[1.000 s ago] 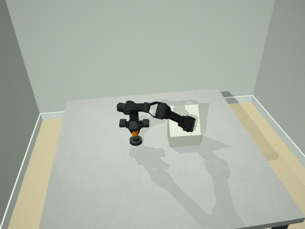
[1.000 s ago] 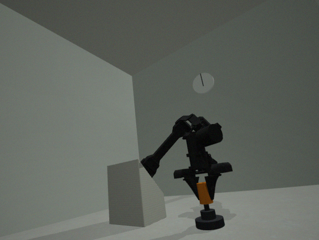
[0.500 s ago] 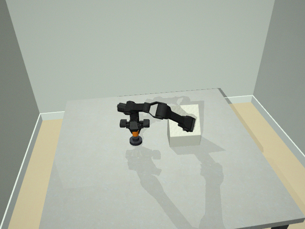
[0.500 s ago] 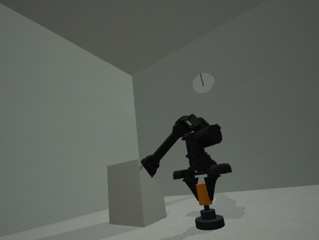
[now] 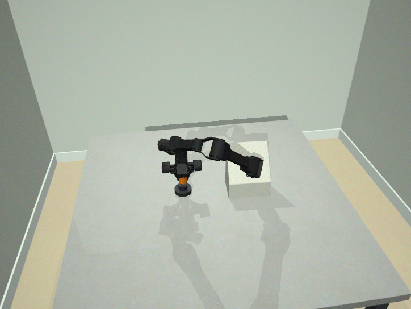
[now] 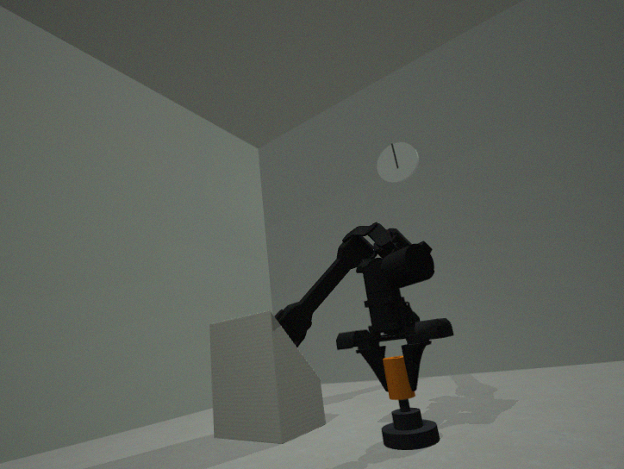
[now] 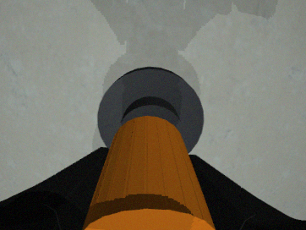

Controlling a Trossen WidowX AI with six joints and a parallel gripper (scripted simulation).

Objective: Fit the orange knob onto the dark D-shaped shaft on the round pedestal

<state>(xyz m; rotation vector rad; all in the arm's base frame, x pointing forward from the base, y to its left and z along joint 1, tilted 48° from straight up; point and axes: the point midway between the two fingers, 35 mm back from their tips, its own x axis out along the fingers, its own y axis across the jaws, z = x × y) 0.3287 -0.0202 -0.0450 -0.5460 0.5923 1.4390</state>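
Now: the dark pedestal 4 cm below my gripper tip. From my gripper tip the other things lie so: orange knob: 2 cm above.
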